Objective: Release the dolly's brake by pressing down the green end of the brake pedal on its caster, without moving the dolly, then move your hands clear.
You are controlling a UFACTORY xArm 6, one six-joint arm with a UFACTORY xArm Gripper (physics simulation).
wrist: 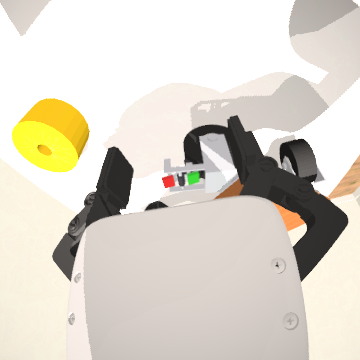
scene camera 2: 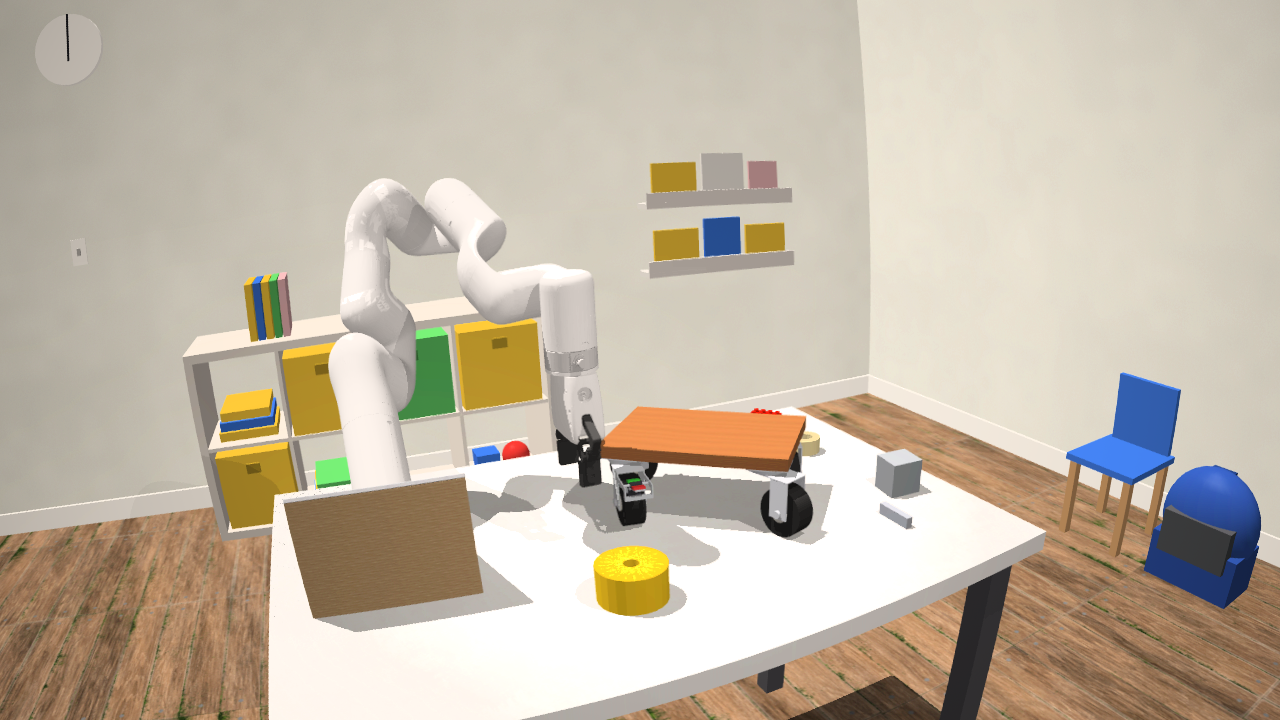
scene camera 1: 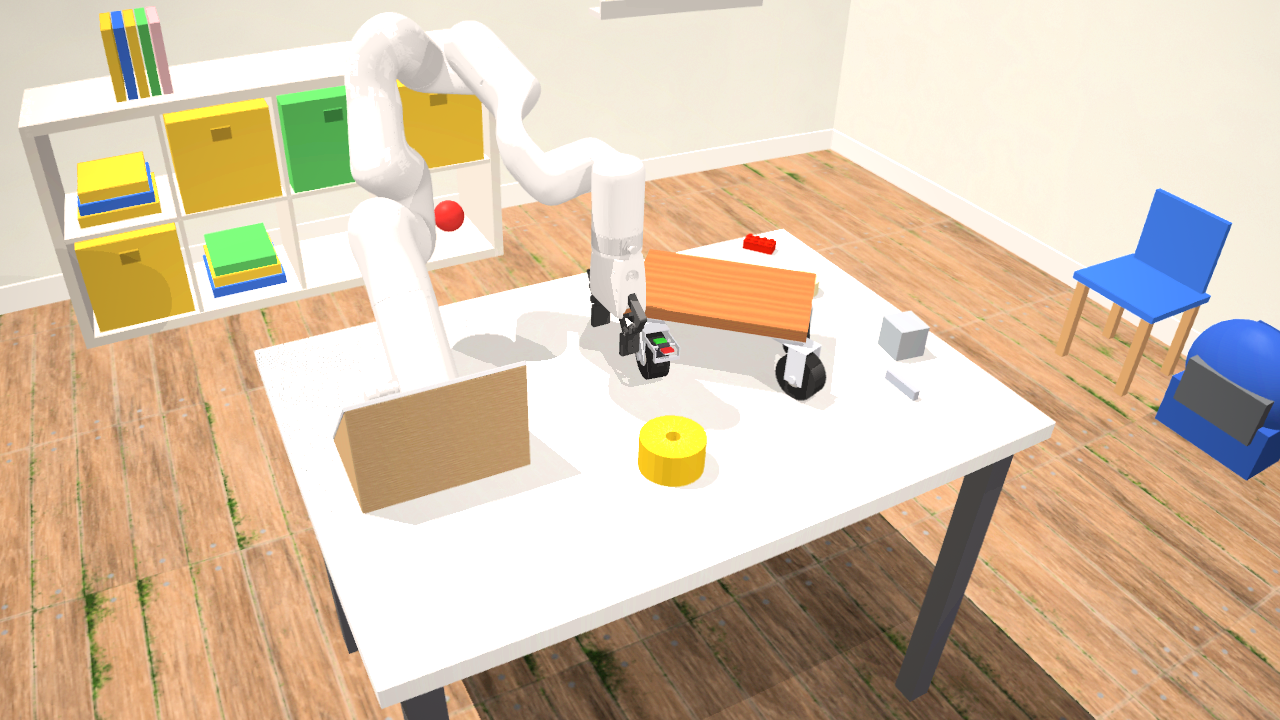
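The dolly (scene camera 1: 733,291) (scene camera 2: 707,437) (wrist: 295,220) has an orange wooden deck and stands upright on black-wheeled casters. Its near left caster wheel (scene camera 1: 657,367) (scene camera 2: 631,512) (wrist: 191,145) carries the brake pedal, with a green end (scene camera 1: 661,340) (scene camera 2: 632,480) (wrist: 193,178) nearer the deck and a red end (scene camera 1: 667,350) (scene camera 2: 637,488) (wrist: 168,181) farther out. The pedal's tilt is too small to read. My gripper (scene camera 1: 614,326) (scene camera 2: 578,461) (wrist: 173,144) is open and empty, pointing down beside this caster. In the wrist view, one finger overlaps the caster bracket; I cannot tell whether they touch.
A yellow cylinder (scene camera 1: 671,461) (scene camera 2: 631,582) (wrist: 50,135) stands in front of the caster. A brown slanted board (scene camera 1: 438,438) (scene camera 2: 384,546) stands at the left. A grey cube (scene camera 1: 904,335) (scene camera 2: 897,472) and grey bar (scene camera 1: 902,385) (scene camera 2: 895,514) lie right of the dolly. A red brick (scene camera 1: 759,243) lies behind it.
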